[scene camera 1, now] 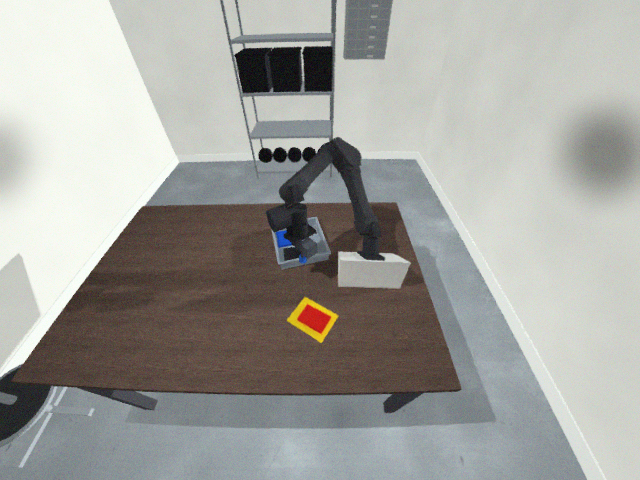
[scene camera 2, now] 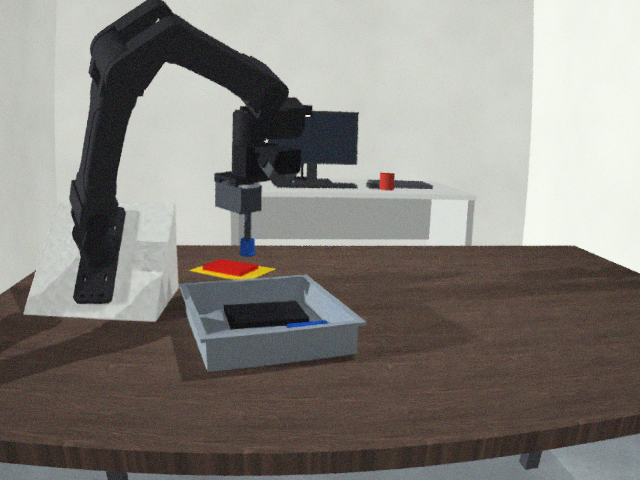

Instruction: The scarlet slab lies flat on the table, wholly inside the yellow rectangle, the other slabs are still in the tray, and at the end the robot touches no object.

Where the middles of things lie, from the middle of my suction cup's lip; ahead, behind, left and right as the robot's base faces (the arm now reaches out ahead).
The black slab [scene camera 2: 253,315] is 3 cm ahead of my suction cup, 10 cm to the right of it and 9 cm below it. Round my suction cup: grey tray [scene camera 2: 222,348] (3 cm ahead, 16 cm to the right, 7 cm below); yellow rectangle [scene camera 1: 292,319] (4 cm behind, 20 cm to the left, 9 cm below).
